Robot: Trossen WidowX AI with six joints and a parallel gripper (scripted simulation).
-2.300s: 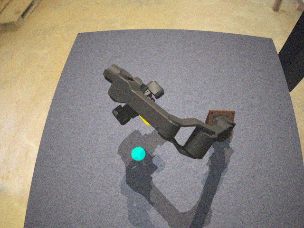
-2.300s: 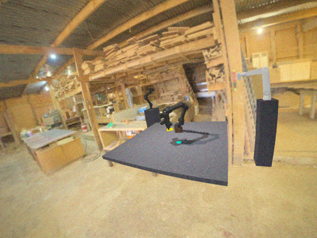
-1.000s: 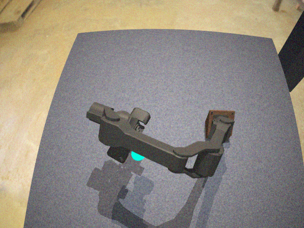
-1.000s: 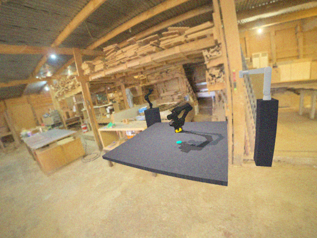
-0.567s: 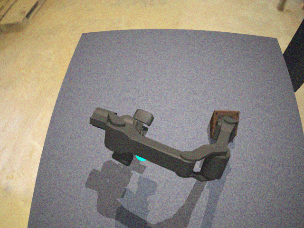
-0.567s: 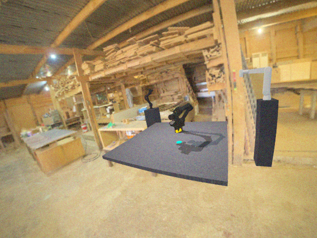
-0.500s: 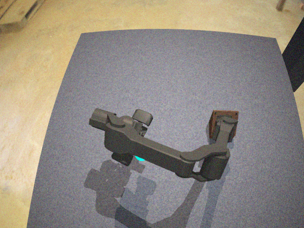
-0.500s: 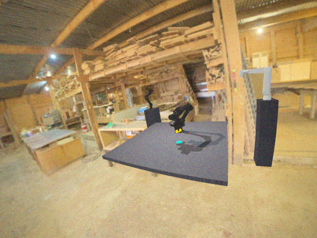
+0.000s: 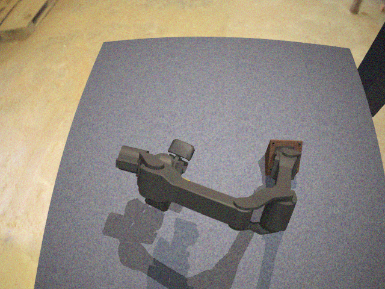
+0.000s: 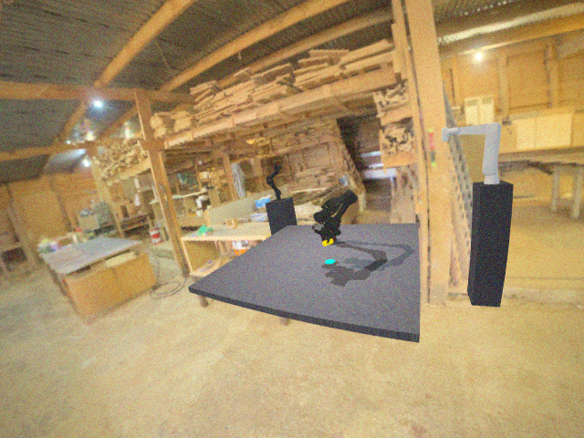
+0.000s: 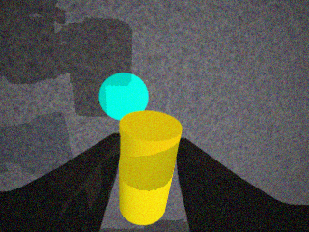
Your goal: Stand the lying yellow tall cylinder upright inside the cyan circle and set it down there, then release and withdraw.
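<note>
The cyan circle is 13 cm below my gripper tip and 1 cm to the left of it. Also, from my gripper tip: yellow tall cylinder 2 cm behind, 1 cm to the left.
</note>
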